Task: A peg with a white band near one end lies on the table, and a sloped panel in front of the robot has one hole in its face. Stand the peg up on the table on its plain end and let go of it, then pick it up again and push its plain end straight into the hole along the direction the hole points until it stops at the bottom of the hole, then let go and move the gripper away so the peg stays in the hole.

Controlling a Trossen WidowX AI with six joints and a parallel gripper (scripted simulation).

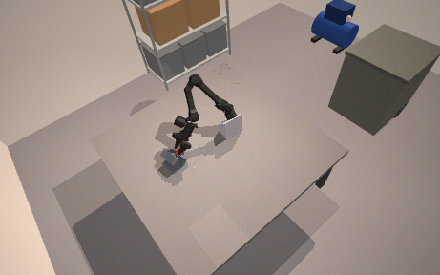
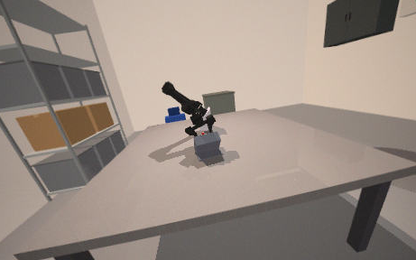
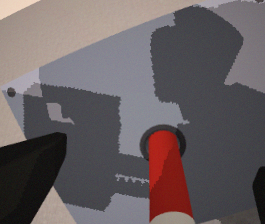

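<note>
The red peg lies 1 cm behind my gripper tip. Round my gripper tip: grey sloped panel 3 cm ahead, 3 cm below.
</note>
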